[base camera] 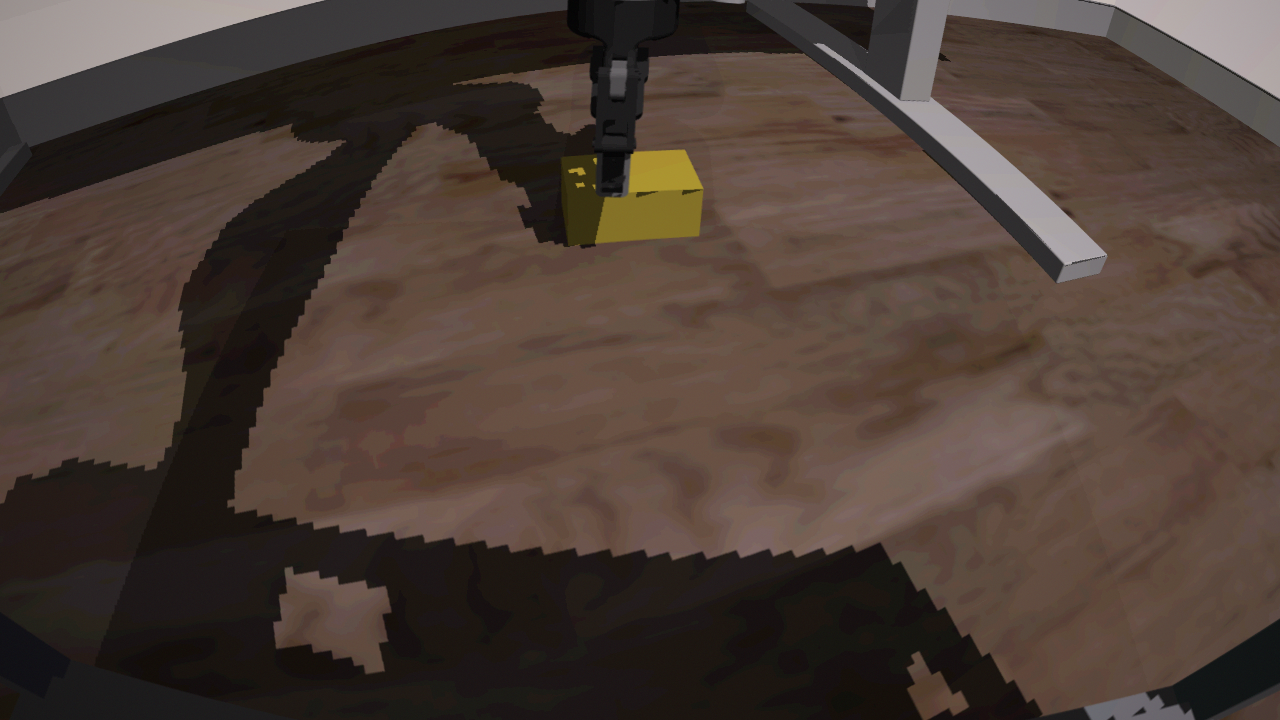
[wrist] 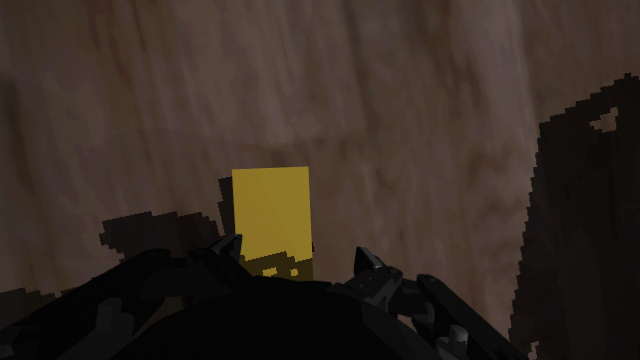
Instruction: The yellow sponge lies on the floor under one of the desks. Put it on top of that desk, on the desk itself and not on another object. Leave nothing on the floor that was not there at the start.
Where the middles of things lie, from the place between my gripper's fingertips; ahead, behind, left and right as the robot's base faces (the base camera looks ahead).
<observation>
I see my gripper 40 mm above the yellow sponge [base camera: 665, 196], 20 mm short of it and 10 mm to the left of it.
</observation>
